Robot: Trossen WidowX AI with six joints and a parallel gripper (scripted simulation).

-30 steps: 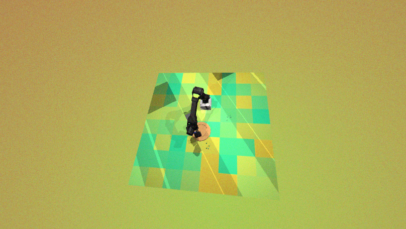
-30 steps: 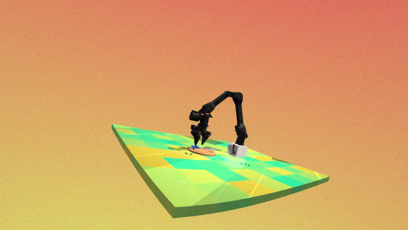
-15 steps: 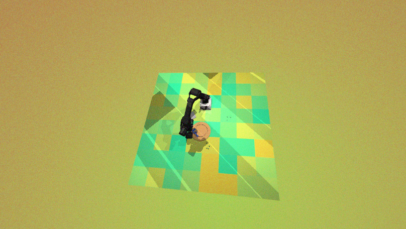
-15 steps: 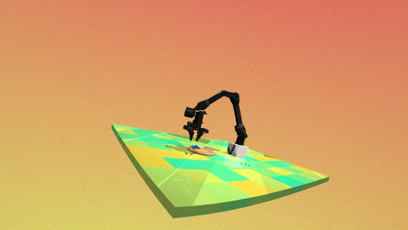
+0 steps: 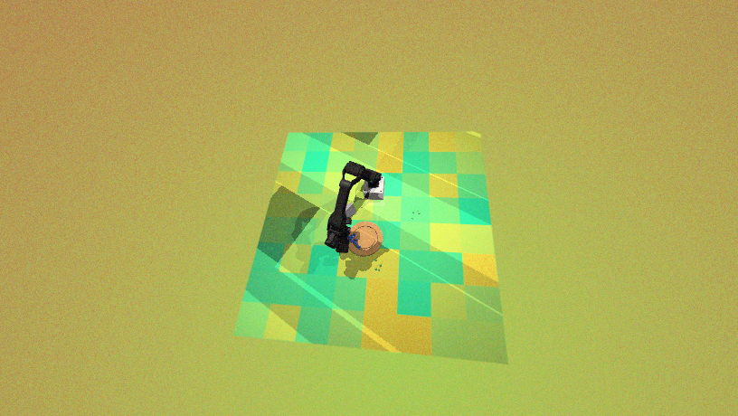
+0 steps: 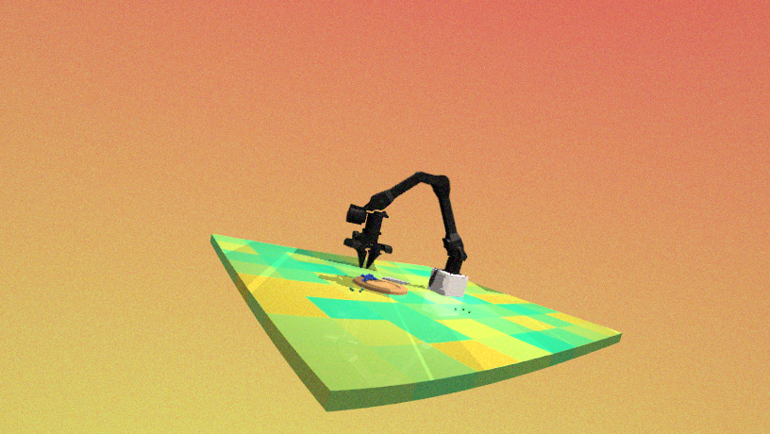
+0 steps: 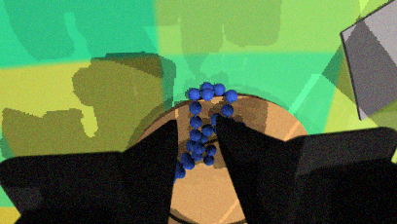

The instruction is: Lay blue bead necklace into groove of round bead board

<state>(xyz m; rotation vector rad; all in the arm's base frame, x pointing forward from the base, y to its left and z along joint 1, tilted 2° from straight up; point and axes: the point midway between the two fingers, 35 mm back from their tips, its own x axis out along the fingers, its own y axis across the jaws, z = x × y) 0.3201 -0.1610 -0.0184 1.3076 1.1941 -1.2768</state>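
Right now the round bead board is 100 mm to the left of my gripper tip, 30 mm below it and 20 mm behind it. Round my gripper tip: flat grey piece 190 mm behind, 40 mm below, 10 mm to the right.
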